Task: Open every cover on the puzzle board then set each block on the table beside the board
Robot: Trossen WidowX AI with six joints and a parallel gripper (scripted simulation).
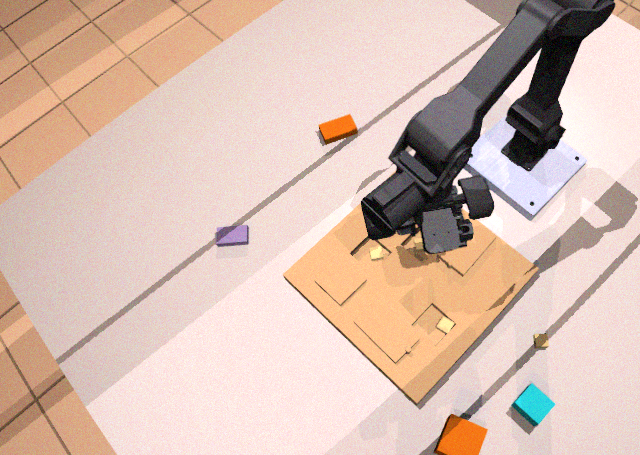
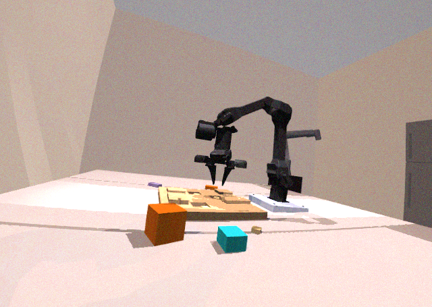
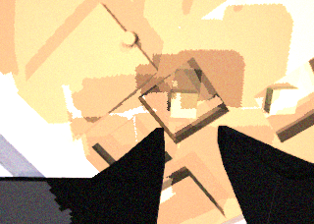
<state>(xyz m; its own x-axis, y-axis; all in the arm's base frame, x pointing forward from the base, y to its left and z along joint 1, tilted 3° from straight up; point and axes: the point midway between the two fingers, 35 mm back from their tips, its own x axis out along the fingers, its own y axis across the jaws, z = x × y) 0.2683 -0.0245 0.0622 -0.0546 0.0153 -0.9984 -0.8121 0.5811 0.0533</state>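
The tan puzzle board lies 50 mm ahead of my gripper tip and 40 mm below it. The rest, counted from my gripper tip: orange cube 200 mm ahead, 240 mm to the left, 40 mm below; then flat orange block 80 mm behind, 270 mm to the right, 60 mm below; then cyan block 90 mm ahead, 290 mm to the left, 50 mm below.
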